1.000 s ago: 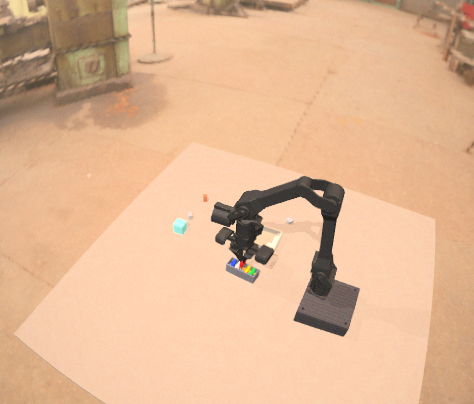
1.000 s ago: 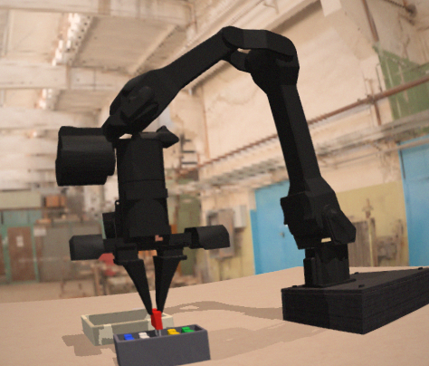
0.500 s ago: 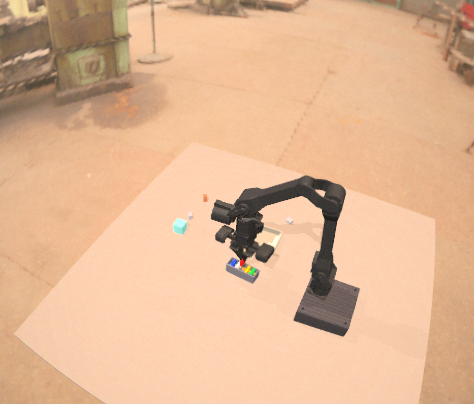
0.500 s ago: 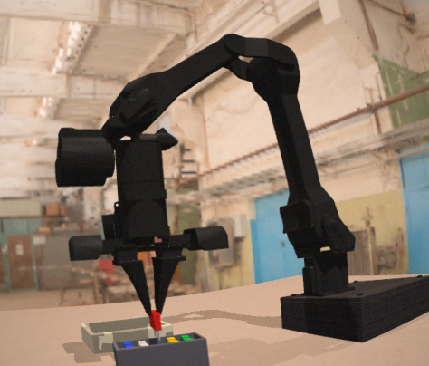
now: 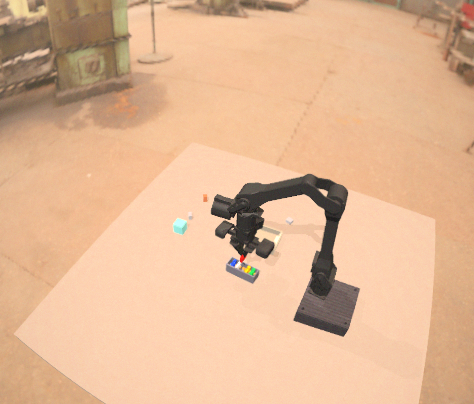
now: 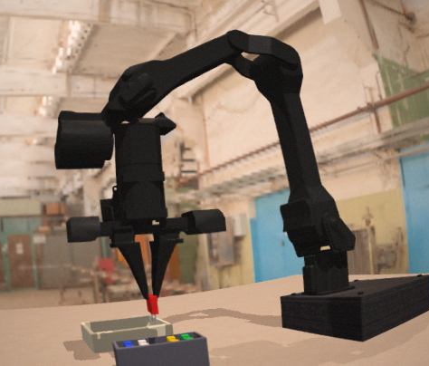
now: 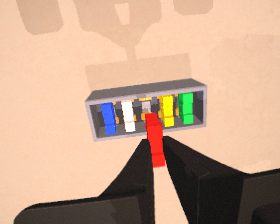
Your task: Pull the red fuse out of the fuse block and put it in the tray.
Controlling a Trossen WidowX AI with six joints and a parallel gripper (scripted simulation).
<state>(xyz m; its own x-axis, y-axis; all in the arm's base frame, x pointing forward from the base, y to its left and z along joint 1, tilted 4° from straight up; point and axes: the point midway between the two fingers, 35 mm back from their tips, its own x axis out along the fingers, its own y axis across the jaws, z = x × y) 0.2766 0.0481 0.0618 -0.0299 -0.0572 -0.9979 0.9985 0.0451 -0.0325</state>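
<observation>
Right now the cream tray is 170 mm to the right of my gripper tip, 90 mm below it and 30 mm ahead of it. The rest, counted from my gripper tip: cyan cube 310 mm ahead, 70 mm below, 40 mm to the right; red fuse 10 mm below; orange block 330 mm ahead, 230 mm to the right, 80 mm below.
</observation>
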